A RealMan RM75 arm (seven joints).
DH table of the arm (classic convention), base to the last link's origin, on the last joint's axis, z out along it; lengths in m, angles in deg. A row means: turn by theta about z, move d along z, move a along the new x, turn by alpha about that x. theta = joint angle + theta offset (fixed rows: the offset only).
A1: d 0.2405  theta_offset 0  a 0  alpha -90
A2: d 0  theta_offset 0  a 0  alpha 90
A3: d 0.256  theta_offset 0  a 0  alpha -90
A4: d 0  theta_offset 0  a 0  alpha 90
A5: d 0.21  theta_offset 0  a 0  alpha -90
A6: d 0  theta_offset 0  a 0  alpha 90
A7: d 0.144  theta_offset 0  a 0  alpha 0
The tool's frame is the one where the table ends.
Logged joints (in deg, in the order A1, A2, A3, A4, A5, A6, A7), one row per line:
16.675, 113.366, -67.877, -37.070, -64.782, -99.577, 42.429
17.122, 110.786, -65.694, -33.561, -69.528, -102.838, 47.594
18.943, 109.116, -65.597, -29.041, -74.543, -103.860, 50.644
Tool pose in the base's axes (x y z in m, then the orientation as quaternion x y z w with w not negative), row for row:
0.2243, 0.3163, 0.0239, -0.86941, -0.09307, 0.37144, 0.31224
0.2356, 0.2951, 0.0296, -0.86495, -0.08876, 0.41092, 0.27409
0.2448, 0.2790, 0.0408, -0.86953, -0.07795, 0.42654, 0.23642
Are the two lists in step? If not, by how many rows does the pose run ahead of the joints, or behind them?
The pose runs 2 rows behind the joints: the pose in row i belongs to the joints in row i - 2.
